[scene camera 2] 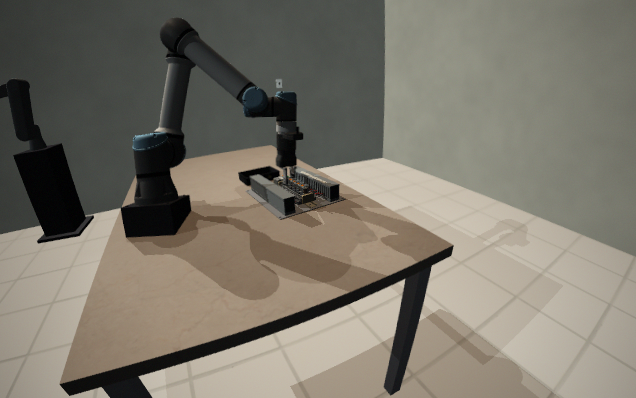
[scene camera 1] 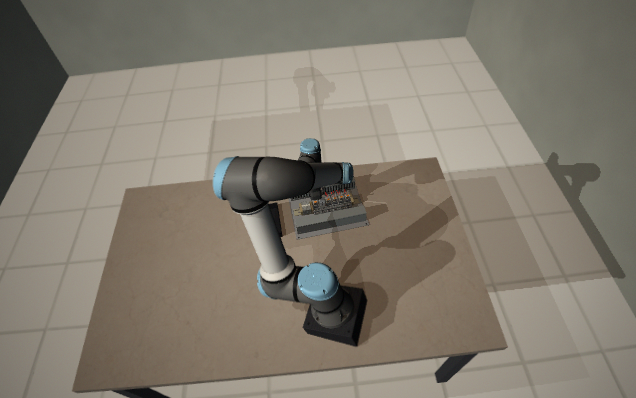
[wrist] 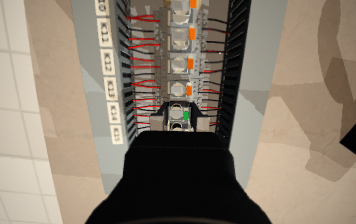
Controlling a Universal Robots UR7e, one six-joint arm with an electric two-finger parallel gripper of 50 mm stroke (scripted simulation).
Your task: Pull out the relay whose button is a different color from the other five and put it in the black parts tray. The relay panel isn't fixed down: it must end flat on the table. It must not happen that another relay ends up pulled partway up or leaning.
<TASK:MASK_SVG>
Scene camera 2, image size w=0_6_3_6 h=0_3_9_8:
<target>relay panel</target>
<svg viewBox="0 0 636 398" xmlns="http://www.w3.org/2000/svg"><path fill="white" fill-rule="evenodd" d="M246 190L249 195L280 220L346 200L339 196L338 183L299 166L296 169L296 179L310 186L310 193L301 196L289 189L289 187L282 184L281 176L274 178L273 182L259 174L250 176L251 189Z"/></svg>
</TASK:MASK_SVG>
